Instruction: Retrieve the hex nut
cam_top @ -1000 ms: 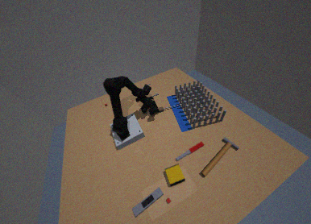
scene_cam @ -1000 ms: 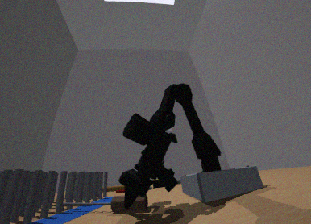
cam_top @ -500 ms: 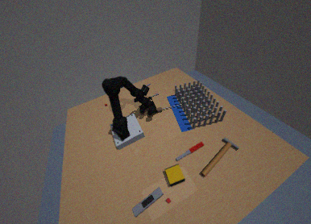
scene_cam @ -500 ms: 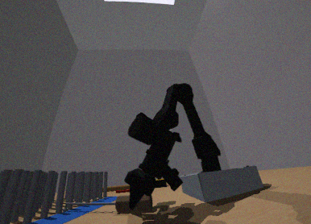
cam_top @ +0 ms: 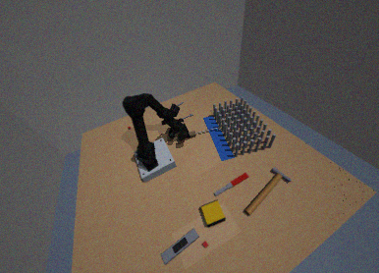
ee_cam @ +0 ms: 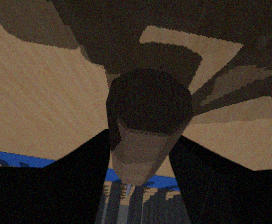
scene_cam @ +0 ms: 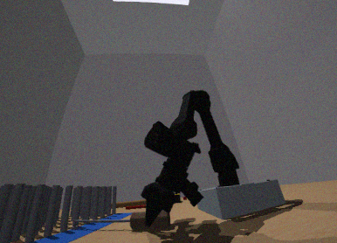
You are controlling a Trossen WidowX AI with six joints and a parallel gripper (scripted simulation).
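The hook tool lies 100 mm ahead of my gripper tip and 40 mm to the right of it. Also, from my gripper tip: yellow block (190 mm behind, 460 mm to the right, 10 mm above); red-and-grey screwdriver (30 mm behind, 410 mm to the right, 10 mm below); blue taped strip (150 mm ahead, 110 mm to the right, 10 mm below).
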